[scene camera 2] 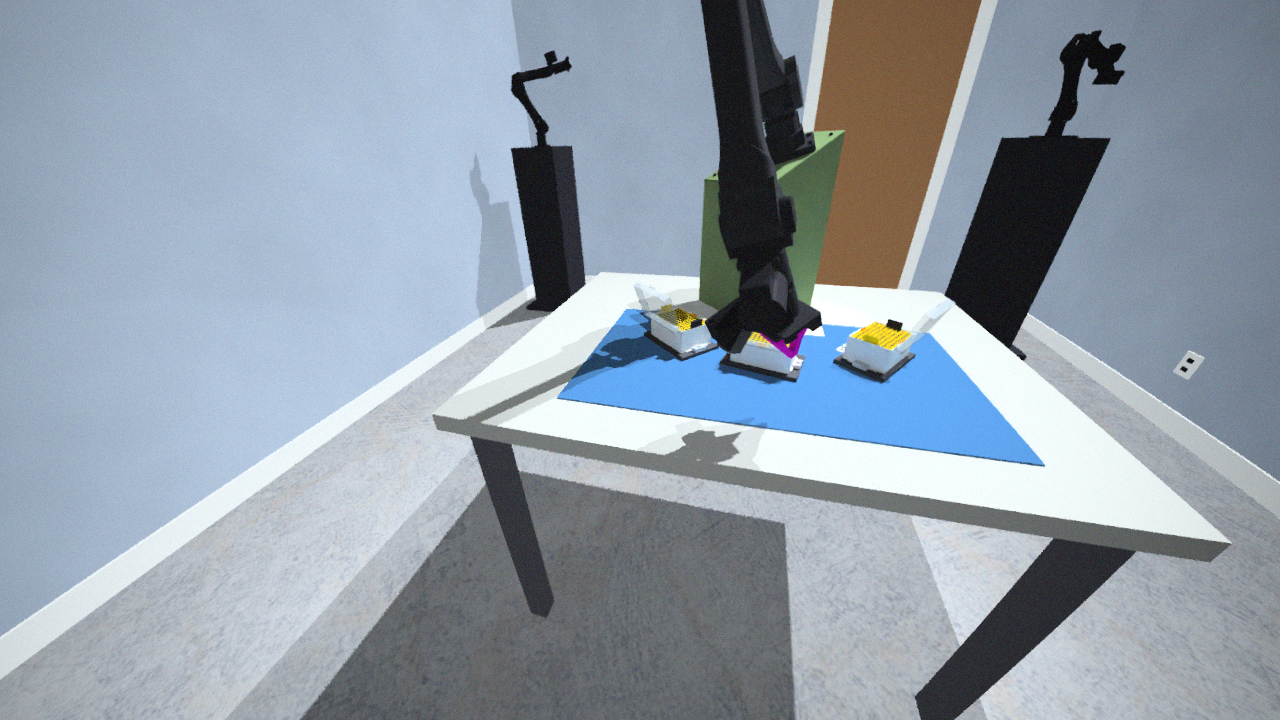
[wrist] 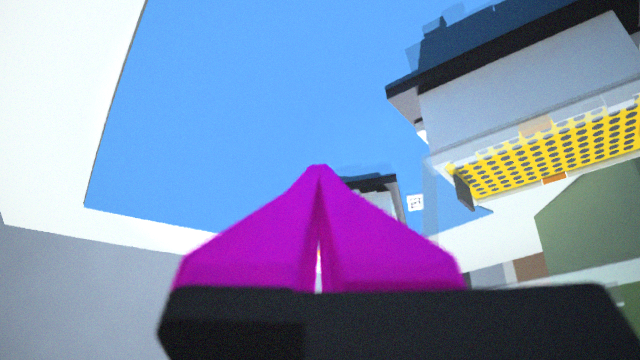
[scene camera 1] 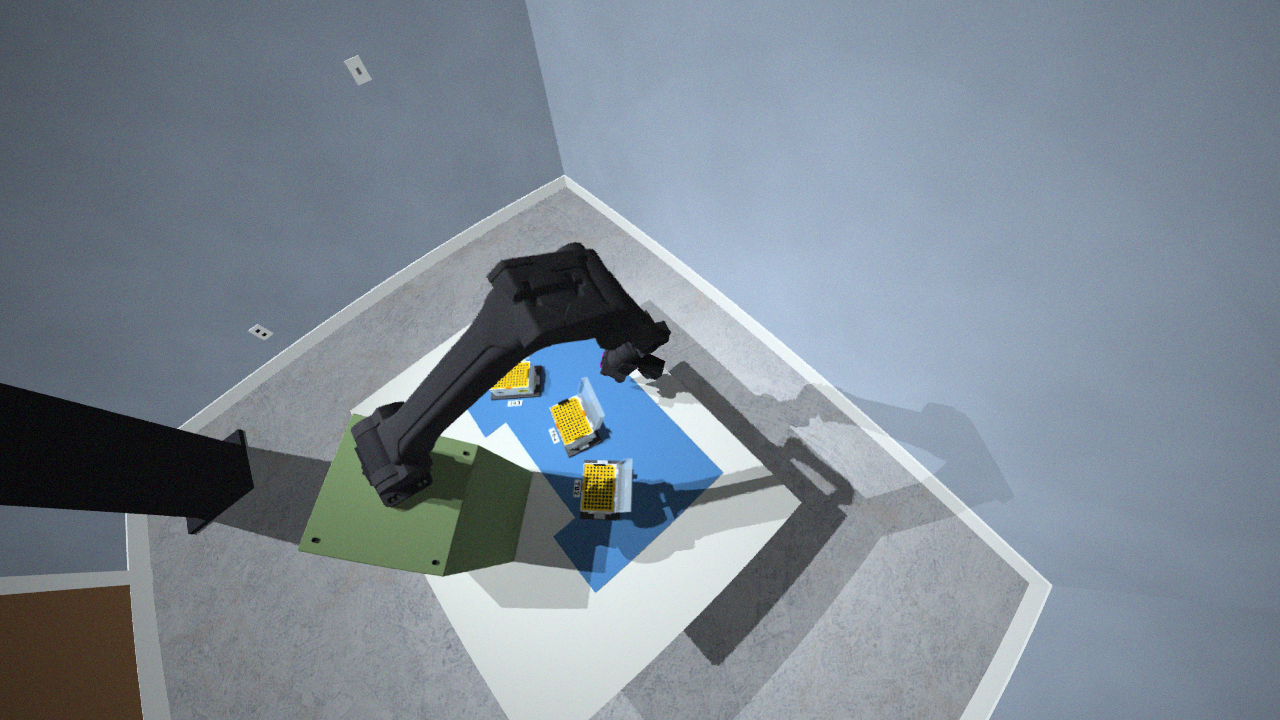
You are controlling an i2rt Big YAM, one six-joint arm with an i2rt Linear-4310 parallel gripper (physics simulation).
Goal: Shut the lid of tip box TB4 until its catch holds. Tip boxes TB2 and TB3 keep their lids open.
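Frame: origin at the arm's base, x ahead, y left, z up, level; millimetres.
Seen in the pictures: gripper, fingertip midpoint: [scene camera 2: 793, 355] [wrist: 318, 179] [scene camera 1: 604, 371]; arm's base at its link origin: [scene camera 2: 787, 153] [scene camera 1: 396, 466].
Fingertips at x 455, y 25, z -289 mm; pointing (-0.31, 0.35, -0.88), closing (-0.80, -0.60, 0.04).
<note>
Offsets run from my fingertips to a thing's middle. "spot": to the spot under its first point. Level surfaces: height alone.
Tip box TB4 @(163 mm back, 32 mm right, 68 mm down) [scene camera 1: 572, 420] [scene camera 2: 762, 359] [wrist: 520, 85] is the middle box, with yellow tips; its clear lid @(spot: 84 mm back, 48 mm right, 10 mm down) [scene camera 1: 591, 404] stands open on the side away from the green pedestal. Tip box TB3 @(219 mm back, 188 mm left, 68 mm down) [scene camera 1: 513, 377] [scene camera 2: 873, 352] is partly behind the fingers in the wrist view; its lid @(spot: 113 mm back, 231 mm left, 33 mm up) [scene camera 2: 930, 322] is open. Tip box TB2 @(213 mm back, 217 mm right, 68 mm down) [scene camera 1: 599, 488] [scene camera 2: 682, 334] has its lid [scene camera 1: 624, 486] [scene camera 2: 651, 294] open. My gripper [scene camera 1: 604, 360] [scene camera 2: 793, 352] [wrist: 318, 179] is shut and empty, beside TB4 on its lid side. The gripper hides TB4's lid in scene camera 2; contact cannot be told.
The boxes stand on a blue mat @(100 mm down) [scene camera 1: 662, 447] [scene camera 2: 877, 411] on a white table @(103 mm down) [scene camera 1: 501, 644] [scene camera 2: 1056, 447]. The green pedestal [scene camera 1: 393, 510] [scene camera 2: 810, 223] stands behind them. My black arm reaches over the TB3 side. Two other arms stand on black pillars beyond the table.
</note>
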